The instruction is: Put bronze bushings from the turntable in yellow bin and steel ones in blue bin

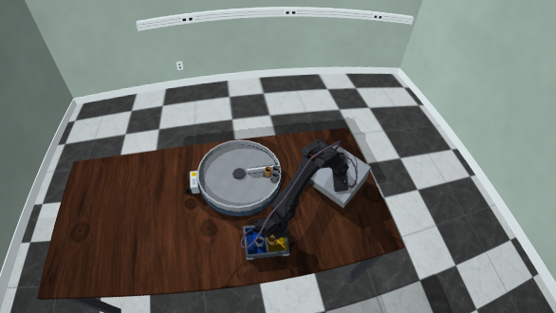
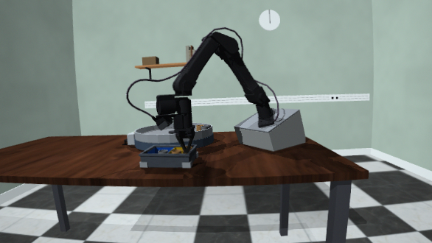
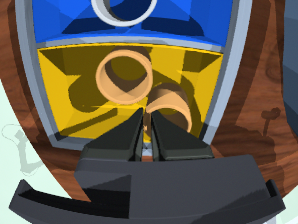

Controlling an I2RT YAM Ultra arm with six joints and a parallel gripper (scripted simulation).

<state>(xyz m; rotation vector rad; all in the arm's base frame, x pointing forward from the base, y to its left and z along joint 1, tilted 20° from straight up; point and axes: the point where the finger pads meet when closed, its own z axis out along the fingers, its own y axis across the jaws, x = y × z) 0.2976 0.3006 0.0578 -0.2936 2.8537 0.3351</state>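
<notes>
Now: hand 30 mm above the yellow bin, 20 mm to the right of it and 10 mm short of it. Round my hand: grey turntable 320 mm to the right, 210 mm ahead, 10 mm above; then bin tray 60 mm ahead, 30 mm to the left, 20 mm below; then blue bin 100 mm ahead, 40 mm to the left, 30 mm below.
</notes>
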